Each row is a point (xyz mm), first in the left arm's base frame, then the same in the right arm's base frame.
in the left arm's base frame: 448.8 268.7 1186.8
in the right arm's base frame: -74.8 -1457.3 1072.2
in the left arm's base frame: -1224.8 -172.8 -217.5
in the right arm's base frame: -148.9 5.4 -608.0
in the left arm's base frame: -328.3 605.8 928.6
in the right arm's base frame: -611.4 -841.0 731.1
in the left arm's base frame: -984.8 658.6 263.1
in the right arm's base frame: -695.5 -64.8 214.2
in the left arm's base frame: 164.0 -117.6 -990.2
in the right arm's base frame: 1148.6 231.2 283.4
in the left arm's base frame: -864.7 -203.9 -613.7
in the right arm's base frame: 319.8 202.7 -437.5
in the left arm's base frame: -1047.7 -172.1 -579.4
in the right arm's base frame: 165.7 247.1 -537.4
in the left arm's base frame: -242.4 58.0 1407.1
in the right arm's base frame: -533.5 -1522.9 475.5
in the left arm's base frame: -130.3 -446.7 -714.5
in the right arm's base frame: 978.1 -60.7 -112.4
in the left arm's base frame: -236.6 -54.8 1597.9
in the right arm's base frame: -576.2 -1735.2 428.2
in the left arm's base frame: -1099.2 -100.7 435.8
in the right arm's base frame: -467.0 -534.9 -374.2
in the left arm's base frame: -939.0 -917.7 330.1
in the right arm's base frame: 123.5 -890.2 -853.1
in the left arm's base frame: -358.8 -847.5 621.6
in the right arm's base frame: 300.8 -1276.9 -357.5
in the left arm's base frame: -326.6 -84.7 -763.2
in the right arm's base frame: 688.2 214.2 -1.3
